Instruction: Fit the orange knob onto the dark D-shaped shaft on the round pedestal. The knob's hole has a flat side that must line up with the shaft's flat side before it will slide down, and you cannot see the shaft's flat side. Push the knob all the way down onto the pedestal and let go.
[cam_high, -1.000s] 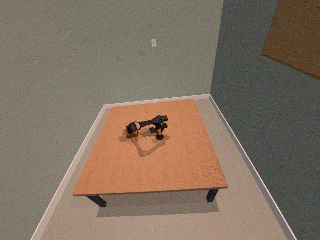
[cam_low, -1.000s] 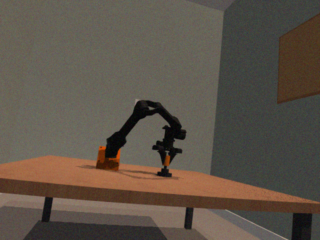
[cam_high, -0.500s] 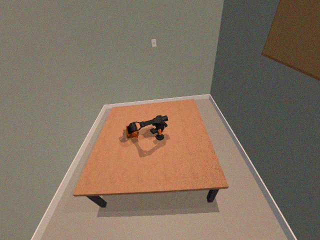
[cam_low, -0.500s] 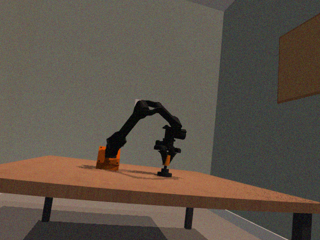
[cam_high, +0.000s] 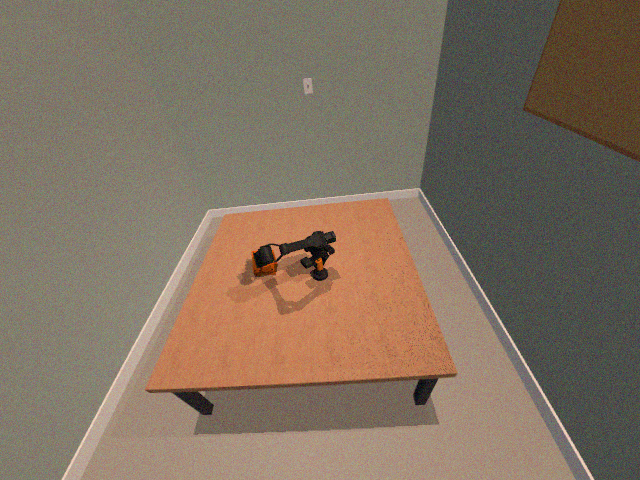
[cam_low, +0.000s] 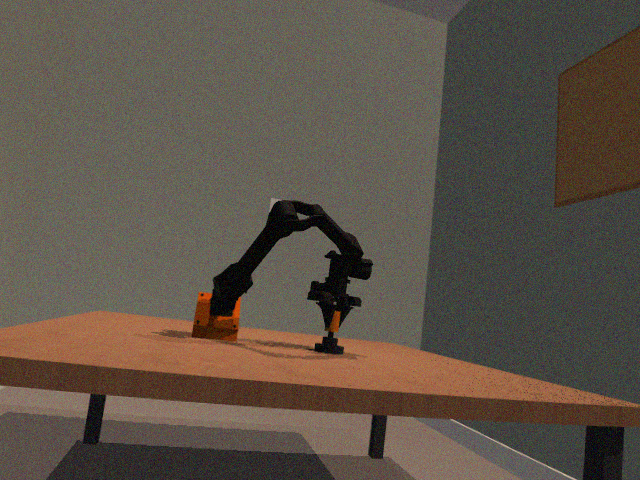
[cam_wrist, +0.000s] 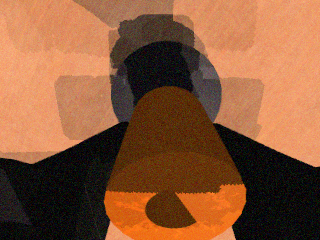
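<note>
Right now the pedestal is 40 mm below my gripper tip. The rest, counted from my gripper tip: orange knob: 20 mm above.
</note>
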